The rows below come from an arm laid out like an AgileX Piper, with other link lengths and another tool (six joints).
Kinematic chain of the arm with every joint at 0, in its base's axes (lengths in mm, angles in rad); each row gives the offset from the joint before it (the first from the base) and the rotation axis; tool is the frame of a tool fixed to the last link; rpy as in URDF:
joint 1: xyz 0 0 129.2 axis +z
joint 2: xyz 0 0 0 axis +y
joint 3: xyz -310.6 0 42.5 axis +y
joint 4: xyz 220.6 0 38.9 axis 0.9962 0 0.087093
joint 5: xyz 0 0 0 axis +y
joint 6: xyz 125.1 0 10.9 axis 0.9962 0 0.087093
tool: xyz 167.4 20 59.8 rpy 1.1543 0.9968 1.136
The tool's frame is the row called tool.
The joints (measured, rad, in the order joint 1, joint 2, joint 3, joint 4, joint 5, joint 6), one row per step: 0.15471, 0.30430, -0.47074, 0.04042, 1.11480, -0.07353; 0.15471, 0.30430, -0.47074, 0.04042, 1.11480, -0.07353; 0.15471, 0.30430, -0.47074, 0.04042, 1.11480, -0.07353; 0.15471, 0.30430, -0.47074, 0.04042, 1.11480, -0.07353; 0.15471, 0.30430, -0.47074, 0.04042, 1.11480, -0.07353; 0.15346, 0.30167, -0.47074, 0.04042, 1.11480, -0.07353; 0.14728, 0.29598, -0.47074, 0.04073, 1.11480, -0.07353; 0.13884, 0.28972, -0.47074, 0.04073, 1.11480, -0.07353; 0.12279, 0.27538, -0.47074, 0.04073, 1.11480, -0.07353; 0.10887, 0.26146, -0.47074, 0.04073, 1.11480, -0.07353; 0.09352, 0.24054, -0.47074, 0.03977, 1.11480, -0.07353; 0.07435, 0.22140, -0.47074, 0.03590, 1.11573, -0.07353; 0.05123, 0.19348, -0.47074, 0.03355, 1.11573, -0.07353; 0.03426, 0.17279, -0.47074, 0.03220, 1.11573, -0.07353; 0.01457, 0.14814, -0.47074, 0.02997, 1.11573, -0.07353
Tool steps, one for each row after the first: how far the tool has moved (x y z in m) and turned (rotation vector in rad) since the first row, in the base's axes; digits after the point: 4 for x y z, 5 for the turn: 0.0000, 0.0000, 0.0000, 0.00000, 0.00000, 0.00000; 0.0000, 0.0000, 0.0000, 0.00000, 0.00000, 0.00000; 0.0000, 0.0000, 0.0000, 0.00000, 0.00000, 0.00000; 0.0000, 0.0000, 0.0000, 0.00000, 0.00000, 0.00000; 0.0000, -0.0002, 0.0004, 0.00040, -0.00260, -0.00125; 0.0003, -0.0010, 0.0013, 0.00155, -0.00818, -0.00735; 0.0007, -0.0023, 0.0023, 0.00243, -0.01438, -0.01579; 0.0013, -0.0047, 0.0045, 0.00430, -0.02860, -0.03184; 0.0018, -0.0068, 0.0066, 0.00593, -0.04243, -0.04575; 0.0021, -0.0094, 0.0098, 0.00728, -0.06336, -0.06135; 0.0025, -0.0132, 0.0123, 0.00506, -0.08195, -0.08160; 0.0028, -0.0173, 0.0165, 0.00477, -0.11003, -0.10543; 0.0028, -0.0202, 0.0196, 0.00454, -0.13082, -0.12283; 0.0027, -0.0237, 0.0233, 0.00326, -0.15564, -0.14323
